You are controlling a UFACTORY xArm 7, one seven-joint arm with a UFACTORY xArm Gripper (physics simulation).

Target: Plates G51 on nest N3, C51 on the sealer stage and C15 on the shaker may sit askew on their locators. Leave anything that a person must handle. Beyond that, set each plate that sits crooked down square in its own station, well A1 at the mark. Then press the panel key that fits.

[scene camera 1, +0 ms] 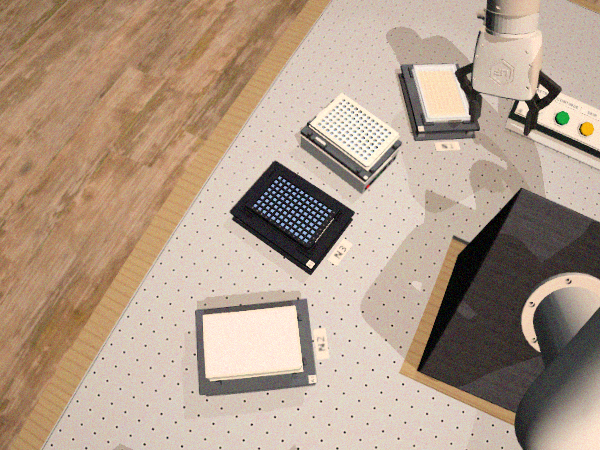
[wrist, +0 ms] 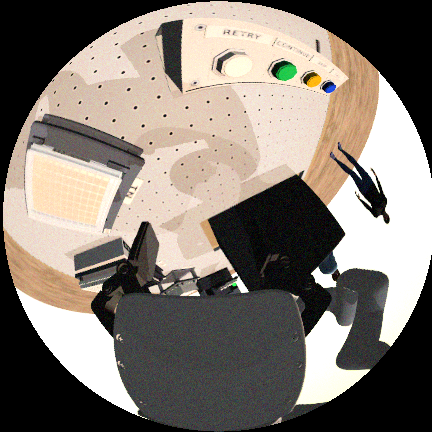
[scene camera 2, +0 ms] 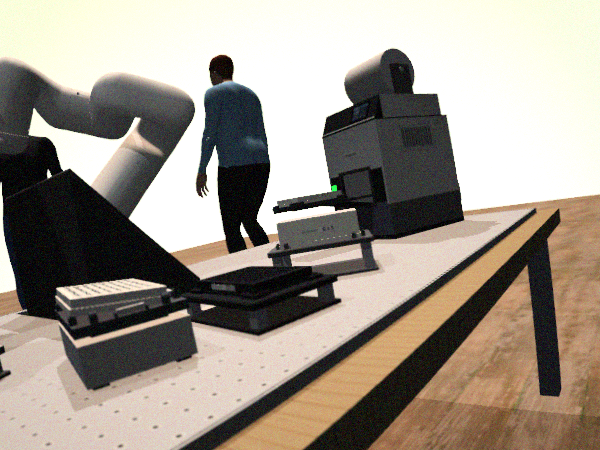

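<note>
The dark plate with blue wells, G51 (scene camera 1: 292, 210) (scene camera 2: 260, 279), sits on nest N3 (scene camera 1: 250, 222); its edges look slightly turned from the nest's. The white plate C15 (scene camera 1: 355, 130) (scene camera 2: 112, 291) is on the shaker (scene camera 1: 330, 162) (scene camera 2: 135, 345) and looks slightly tipped in scene camera 2. Plate C51 (scene camera 2: 307, 200) is low on the sealer stage, too small to judge. My gripper (scene camera 1: 502, 115) (wrist: 201, 230) is open and empty, above the table between nest N1 and the key panel (scene camera 1: 542, 119) (wrist: 200, 60). The panel has a white RETRY key (wrist: 237, 66), green CONTINUE key (scene camera 1: 562, 118) (wrist: 285, 70), yellow key (scene camera 1: 587, 128) (wrist: 312, 79) and blue key (wrist: 328, 87).
A plate (scene camera 1: 442, 92) (wrist: 72, 190) is on N1. A white-topped plate (scene camera 1: 252, 342) (scene camera 2: 317, 229) is on N2. The sealer (scene camera 2: 415, 160) stands beyond N2. The dark robot pedestal (scene camera 1: 510, 265) (wrist: 275, 225) stands beside the stations. People (scene camera 2: 235, 125) (wrist: 370, 192) stand beyond the table.
</note>
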